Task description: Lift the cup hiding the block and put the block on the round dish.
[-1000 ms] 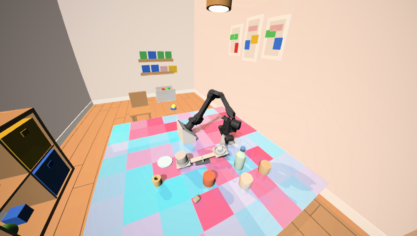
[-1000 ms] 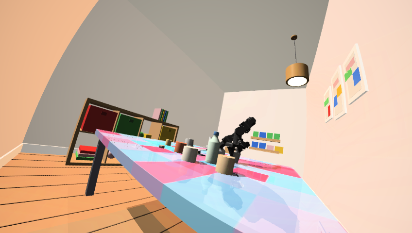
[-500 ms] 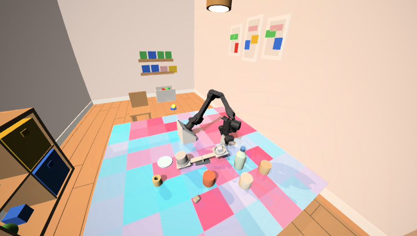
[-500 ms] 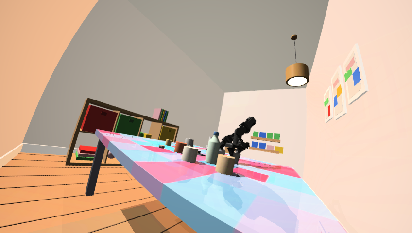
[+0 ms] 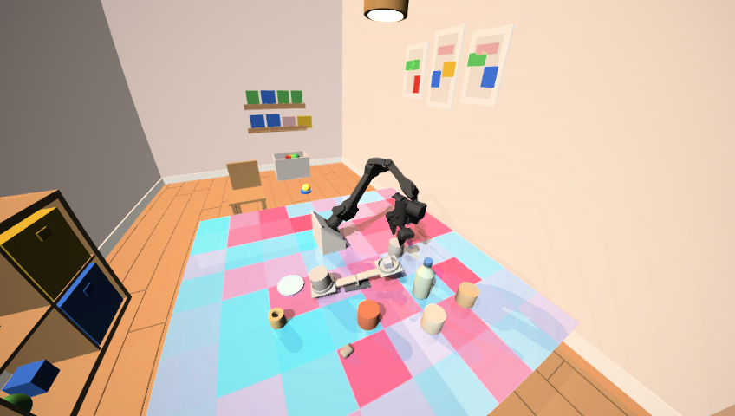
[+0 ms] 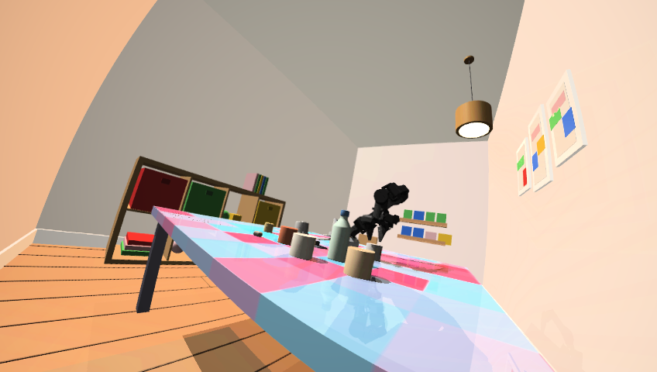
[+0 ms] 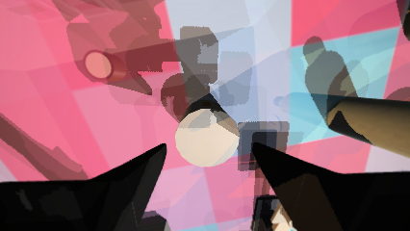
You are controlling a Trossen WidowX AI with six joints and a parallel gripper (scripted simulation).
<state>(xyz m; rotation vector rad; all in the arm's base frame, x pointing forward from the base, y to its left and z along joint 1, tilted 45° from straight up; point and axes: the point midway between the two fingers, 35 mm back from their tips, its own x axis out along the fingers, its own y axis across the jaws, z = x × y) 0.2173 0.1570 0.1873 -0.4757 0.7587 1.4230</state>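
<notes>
My gripper tip is 120 mm to the left of the block, 120 mm short of it and 10 mm below it. The rest, counted from my gripper tip: bottle 240 mm ahead, 30 mm to the right, 30 mm above; then round white dish 480 mm to the right, 80 mm below, 10 mm ahead; then orange cylinder 260 mm ahead, 250 mm to the right, 40 mm below.
</notes>
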